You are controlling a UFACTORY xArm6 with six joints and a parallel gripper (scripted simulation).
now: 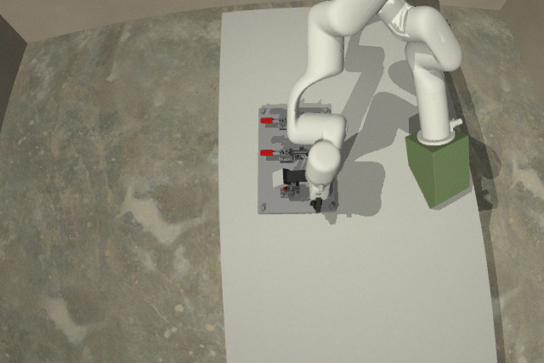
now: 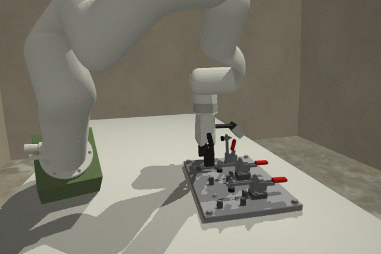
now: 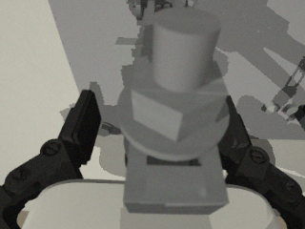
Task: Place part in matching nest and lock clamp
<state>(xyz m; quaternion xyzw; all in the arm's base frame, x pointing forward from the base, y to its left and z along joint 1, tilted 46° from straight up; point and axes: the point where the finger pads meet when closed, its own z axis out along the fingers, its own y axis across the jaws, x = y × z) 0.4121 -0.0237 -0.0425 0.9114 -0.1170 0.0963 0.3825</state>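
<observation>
My hand is 2 cm above the flat grey block. From my hand the other things lie so: fixture plate (12 cm to the right, 4 cm below, 2 cm ahead).
</observation>
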